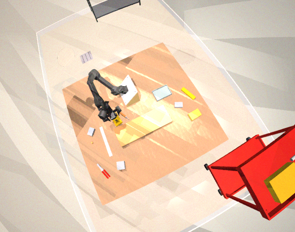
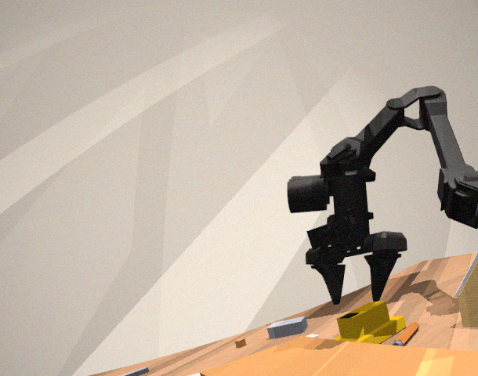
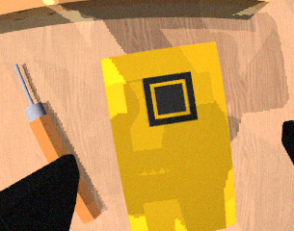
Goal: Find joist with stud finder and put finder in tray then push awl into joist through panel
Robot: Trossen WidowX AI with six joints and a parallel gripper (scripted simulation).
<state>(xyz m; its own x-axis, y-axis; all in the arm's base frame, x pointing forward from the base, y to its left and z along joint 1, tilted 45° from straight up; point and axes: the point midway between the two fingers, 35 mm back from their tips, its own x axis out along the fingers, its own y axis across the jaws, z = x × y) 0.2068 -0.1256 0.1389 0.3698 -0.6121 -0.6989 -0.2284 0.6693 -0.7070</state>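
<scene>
My gripper tip is now 3 cm above the yellow stud finder. The rest, counted from my gripper tip: metal ruler 16 cm to the right, 15 cm ahead, 7 cm below; then awl 9 cm to the left, 6 cm below, 1 cm behind; then small orange cube 29 cm to the right, 12 cm ahead, 6 cm below.
</scene>
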